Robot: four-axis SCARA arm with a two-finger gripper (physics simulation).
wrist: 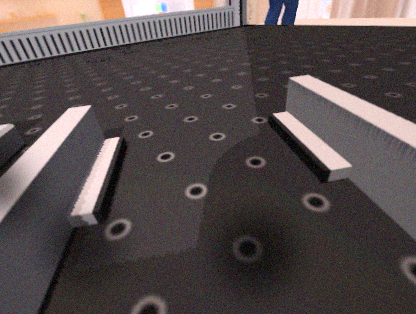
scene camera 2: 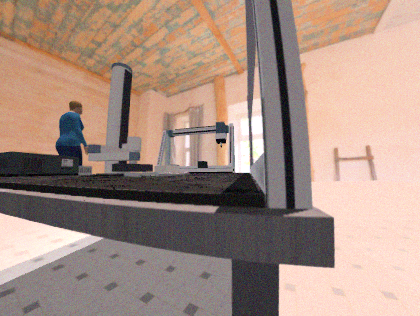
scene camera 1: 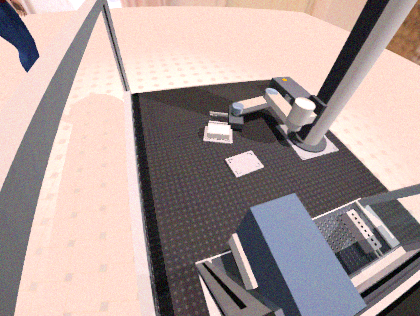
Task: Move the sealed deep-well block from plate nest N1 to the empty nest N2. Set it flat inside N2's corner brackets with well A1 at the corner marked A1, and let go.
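Frame: origin at the arm's base, x back, y right, z up, level; centimetres.
Seen in the pictures: gripper, between the fingertips: [wrist: 196, 113] [scene camera 2: 148, 174] [scene camera 1: 209, 117]; arm's base, origin of its link: [scene camera 1: 305, 139].
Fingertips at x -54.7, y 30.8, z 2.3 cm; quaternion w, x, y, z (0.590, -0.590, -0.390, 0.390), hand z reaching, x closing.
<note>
Offsets run from my fingertips to a thing's middle. "spot": to the spot under its first point. Level surfaces: height alone.
The pale deep-well block @[dx +0.2, dy -15.9, dz +2.3 cm] [scene camera 1: 218, 131] sits on nest N1 @[dx +0.2, dy -15.9, dz -0.1 cm] [scene camera 1: 218, 141]; whether it lies fully flat is too small to tell. Nest N2 @[dx +6.0, dy -39.0, dz -0.1 cm] [scene camera 1: 244, 164], a pale plate with dark corner marks, holds nothing. My gripper [scene camera 1: 211, 118] [wrist: 196, 113] is beside the block on its far side, pointing left in scene camera 1. It is closed to its set limit and empty; its fingers stand apart with dark mat visible between them. The near finger is hard to tell from the block. In scene camera 2 the gripper body [scene camera 2: 132, 167] is low, near table height. The A1 mark is unreadable.
The arm's column [scene camera 1: 345, 75] [scene camera 2: 119, 110] stands right of the nests, with a dark box @[spot: dx +66.0, dy +7.9, dz +10.5 cm] [scene camera 1: 292, 87] behind. A large blue-topped machine @[spot: dx -19.4, dy -84.8, dz +47.8 cm] [scene camera 1: 300, 250] stands at the front. A slotted rail @[spot: dx -45.7, dy +7.7, dz +0.7 cm] [wrist: 120, 35] borders the perforated mat @[dz -1.0 cm] [scene camera 1: 180, 190]. A person [scene camera 2: 71, 130] is in the background.
</note>
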